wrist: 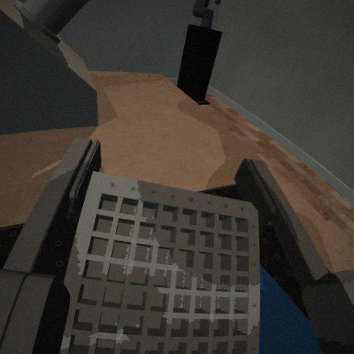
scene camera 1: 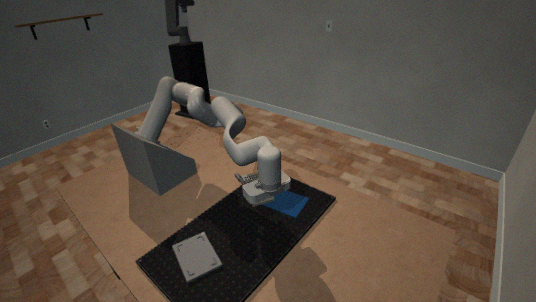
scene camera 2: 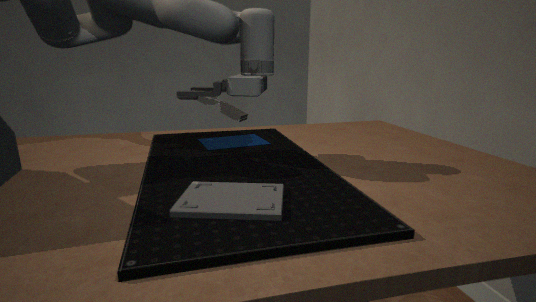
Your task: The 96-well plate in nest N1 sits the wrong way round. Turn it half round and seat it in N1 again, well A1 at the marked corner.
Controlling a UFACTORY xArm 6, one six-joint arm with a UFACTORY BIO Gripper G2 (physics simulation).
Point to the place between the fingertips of my gripper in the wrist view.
173,159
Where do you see a flat blue rectangle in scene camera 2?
217,143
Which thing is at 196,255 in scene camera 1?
A nest N1.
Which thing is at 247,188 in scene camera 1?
My gripper.
